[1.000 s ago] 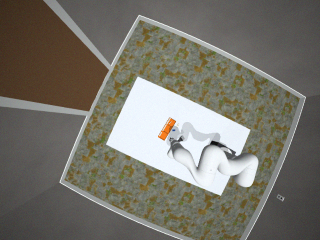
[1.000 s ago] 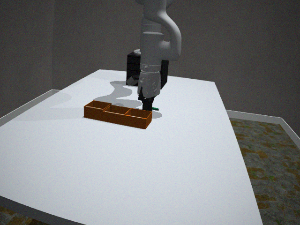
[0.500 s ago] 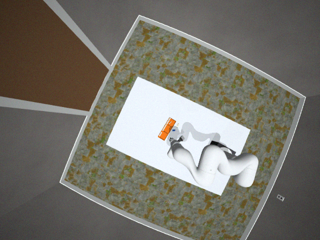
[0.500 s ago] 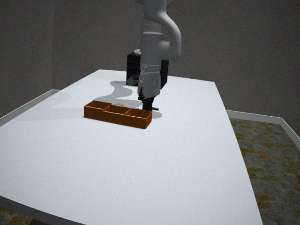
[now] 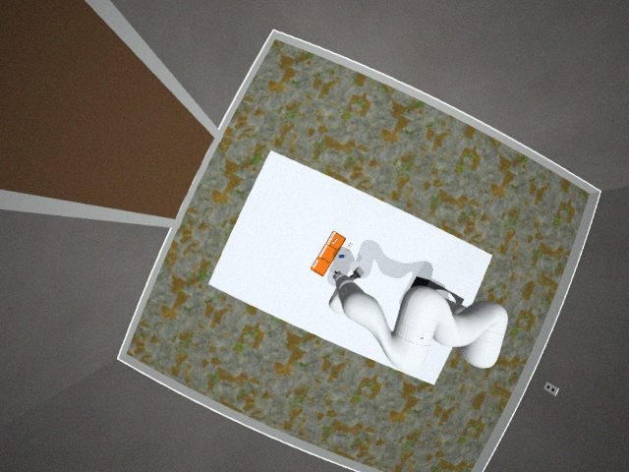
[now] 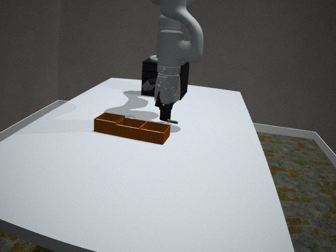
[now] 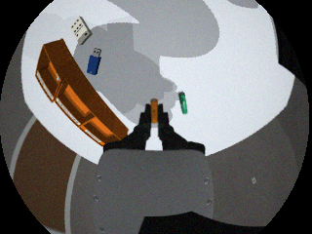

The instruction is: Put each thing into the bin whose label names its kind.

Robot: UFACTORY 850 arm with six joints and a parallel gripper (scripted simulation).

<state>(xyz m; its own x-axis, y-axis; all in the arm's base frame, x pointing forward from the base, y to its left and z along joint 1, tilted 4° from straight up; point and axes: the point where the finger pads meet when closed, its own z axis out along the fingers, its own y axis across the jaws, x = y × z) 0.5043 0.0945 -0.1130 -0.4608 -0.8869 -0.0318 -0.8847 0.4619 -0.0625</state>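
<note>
My gripper is now 120 mm short of the three joined orange bins, 90 mm to the left of it and 20 mm above it. From my hand the other things lie so: orange stick: 20 mm below; green cylinder: 50 mm behind, 40 mm below, 20 mm to the left; blue USB stick: 120 mm to the right, 40 mm below, 40 mm ahead.
</note>
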